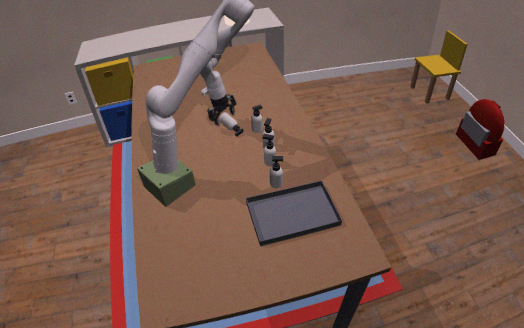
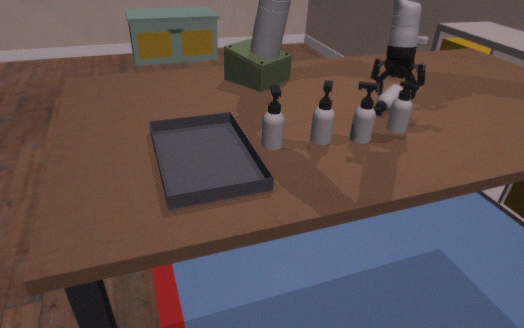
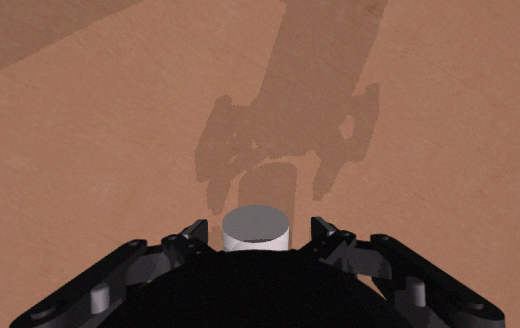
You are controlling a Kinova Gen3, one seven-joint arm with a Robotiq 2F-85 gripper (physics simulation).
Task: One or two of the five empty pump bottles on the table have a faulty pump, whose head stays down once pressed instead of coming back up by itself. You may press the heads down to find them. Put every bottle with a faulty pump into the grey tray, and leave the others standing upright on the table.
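Where they show: gripper, between the fingertips: (image 1: 225,119) (image 2: 394,97) (image 3: 259,229); arm's base, origin of its link: (image 1: 166,166) (image 2: 264,52).
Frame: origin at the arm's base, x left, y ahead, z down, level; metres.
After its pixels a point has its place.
A white pump bottle (image 1: 230,121) @[x 0.219, y 0.325, z 0.045 m] (image 2: 389,97) @[x 0.218, y 0.346, z 0.047 m] (image 3: 256,225) @[x 0.278, y 0.306, z 0.049 m] lies on its side, its black head pointing away from the gripper. My gripper (image 1: 223,113) @[x 0.269, y 0.315, z 0.067 m] (image 2: 397,90) @[x 0.269, y 0.315, z 0.067 m] (image 3: 259,229) @[x 0.269, y 0.315, z 0.067 m] is open, with its fingertips on either side of the bottle's base end, not closed on it. Four bottles stand upright in a row: one nearest the tray (image 1: 276,177) @[x -0.188, y 0.383, z 0.032 m] (image 2: 273,132) @[x -0.177, y 0.414, z 0.047 m], a second (image 1: 269,155) @[x -0.067, y 0.402, z 0.033 m] (image 2: 322,126) @[x -0.061, y 0.433, z 0.044 m], a third (image 2: 362,125) @[x 0.032, y 0.462, z 0.044 m] and the farthest (image 1: 256,122) @[x 0.152, y 0.426, z 0.033 m] (image 2: 399,116) @[x 0.155, y 0.453, z 0.046 m]. The farthest one's head looks closer to its collar than the others'. The grey tray (image 1: 260,227) @[x -0.341, y 0.260, z 0.090 m] (image 2: 220,192) @[x -0.347, y 0.540, z 0.074 m] is empty.
The green robot base (image 1: 166,185) @[x -0.108, y -0.017, z -0.007 m] (image 2: 257,67) @[x -0.061, y 0.077, z 0.019 m] is on the table (image 1: 200,270) @[x -0.433, y 0.013, z 0.092 m] (image 2: 110,225) @[x -0.541, y 0.533, z 0.092 m]. The standing row is beside the lying bottle, between it and the table's long edge. A shelf unit (image 1: 175,34) stands behind the table's far end.
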